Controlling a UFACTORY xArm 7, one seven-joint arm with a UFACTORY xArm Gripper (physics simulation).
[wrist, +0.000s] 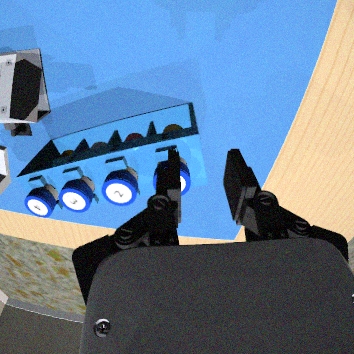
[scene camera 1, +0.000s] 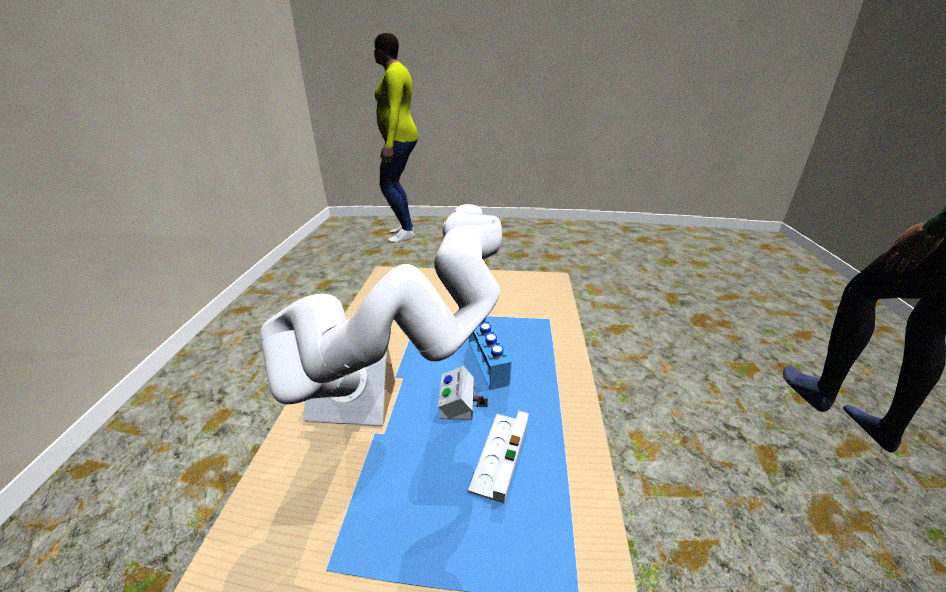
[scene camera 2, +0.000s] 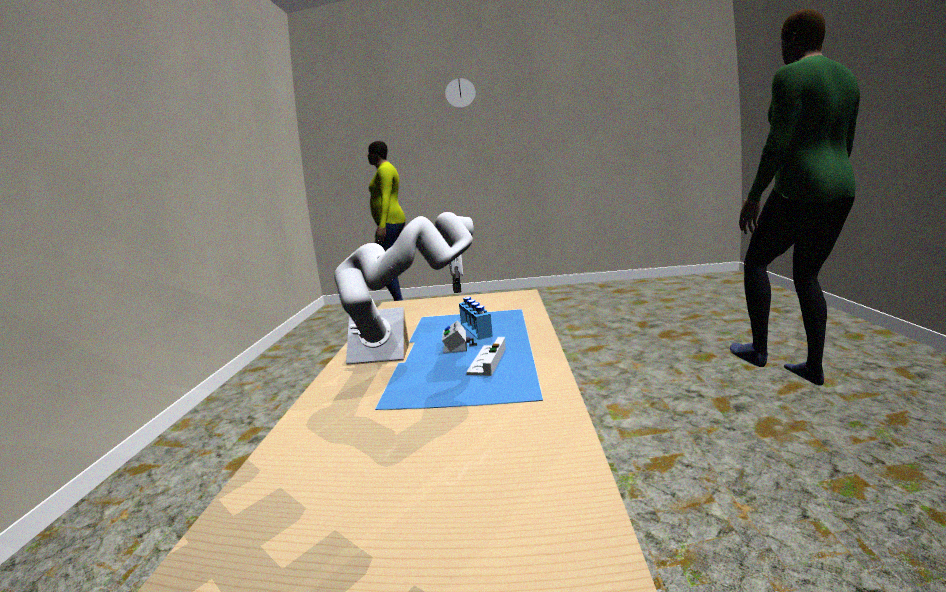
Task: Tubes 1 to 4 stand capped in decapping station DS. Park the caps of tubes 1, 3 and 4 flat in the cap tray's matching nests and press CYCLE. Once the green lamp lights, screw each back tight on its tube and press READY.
Scene:
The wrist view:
my gripper: 201,165
cap 2: 119,187
cap 3: 75,195
cap 4: 40,202
grey lamp box: 31,101
blue mat: 246,75
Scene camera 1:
grey lamp box: 458,405
blue mat: 410,515
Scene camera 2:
blue mat: 429,378

